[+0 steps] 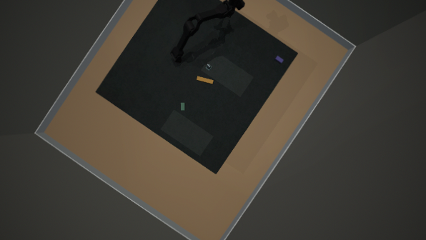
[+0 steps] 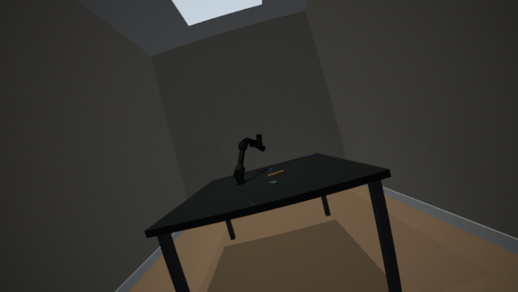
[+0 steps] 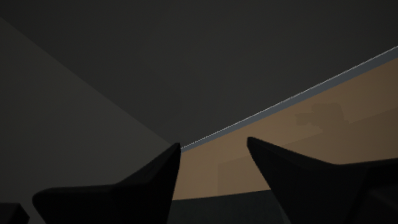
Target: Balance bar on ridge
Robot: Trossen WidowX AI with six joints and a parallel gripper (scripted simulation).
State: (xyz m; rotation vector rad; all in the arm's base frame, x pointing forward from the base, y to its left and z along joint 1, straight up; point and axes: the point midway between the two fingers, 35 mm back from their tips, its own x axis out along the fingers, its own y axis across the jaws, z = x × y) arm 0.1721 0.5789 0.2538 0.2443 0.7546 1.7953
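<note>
Right now the orange bar is 63 cm to the right of my gripper tip, 24 cm below it and 14 cm ahead of it. From my gripper tip the other things lie so: green block (93 cm to the right, 24 cm below, 11 cm ahead); then purple block (58 cm ahead, 24 cm below, 11 cm to the right).
</note>
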